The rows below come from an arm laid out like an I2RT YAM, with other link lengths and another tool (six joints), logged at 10 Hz.
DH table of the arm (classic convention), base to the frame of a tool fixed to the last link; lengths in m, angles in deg. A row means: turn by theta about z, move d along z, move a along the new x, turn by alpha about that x. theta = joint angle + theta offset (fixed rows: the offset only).
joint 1: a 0.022  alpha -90  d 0.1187  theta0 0
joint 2: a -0.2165  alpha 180  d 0  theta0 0
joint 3: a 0.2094  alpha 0  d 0  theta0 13.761
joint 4: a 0.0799  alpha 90  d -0.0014  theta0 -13.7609
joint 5: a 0  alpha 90  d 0.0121  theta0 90
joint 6: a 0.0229  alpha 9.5  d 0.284  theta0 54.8
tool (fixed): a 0  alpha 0  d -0.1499  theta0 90
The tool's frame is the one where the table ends.
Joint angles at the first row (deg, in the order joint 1, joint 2, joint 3, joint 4, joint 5, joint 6):
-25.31, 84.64, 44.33, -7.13, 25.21, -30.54
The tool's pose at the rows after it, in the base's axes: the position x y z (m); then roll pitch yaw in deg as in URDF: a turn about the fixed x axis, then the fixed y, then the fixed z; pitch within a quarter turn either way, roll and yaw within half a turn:
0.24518 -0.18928 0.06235 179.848 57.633 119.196
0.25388 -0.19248 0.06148 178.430 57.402 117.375
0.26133 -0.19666 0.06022 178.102 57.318 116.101
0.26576 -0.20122 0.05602 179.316 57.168 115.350
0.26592 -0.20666 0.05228 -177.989 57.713 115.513
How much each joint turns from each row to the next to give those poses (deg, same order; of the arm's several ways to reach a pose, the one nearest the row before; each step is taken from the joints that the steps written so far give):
0.00, 3.68, 2.88, 0.57, 0.27, 1.13
0.00, 2.59, 2.54, -0.14, -0.13, 1.07
0.00, 2.71, 2.59, -0.26, 0.52, 0.97
0.04, 3.09, 2.37, -0.35, 1.51, 1.22
-0.04, 2.38, 1.34, 0.19, 2.46, 0.71

